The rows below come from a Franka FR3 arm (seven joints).
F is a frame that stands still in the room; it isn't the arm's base.
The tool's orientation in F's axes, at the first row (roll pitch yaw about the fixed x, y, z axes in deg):
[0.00 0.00 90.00]
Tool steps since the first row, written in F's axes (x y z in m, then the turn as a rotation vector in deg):
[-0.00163 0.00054 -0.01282 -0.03 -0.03 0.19]
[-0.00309 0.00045 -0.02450 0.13 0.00 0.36]
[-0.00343 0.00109 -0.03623 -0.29 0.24 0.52]
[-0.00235 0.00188 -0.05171 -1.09 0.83 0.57]
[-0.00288 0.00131 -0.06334 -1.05 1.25 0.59]
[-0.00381 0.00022 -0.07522 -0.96 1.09 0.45]
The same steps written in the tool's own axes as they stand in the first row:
[0.00054 0.00163 -0.01282 -0.03 0.03 0.19]
[0.00045 0.00309 -0.02450 0.00 -0.13 0.36]
[0.00109 0.00343 -0.03623 0.24 0.29 0.52]
[0.00188 0.00235 -0.05171 0.83 1.09 0.57]
[0.00131 0.00288 -0.06334 1.25 1.05 0.59]
[0.00022 0.00381 -0.07522 1.09 0.96 0.45]

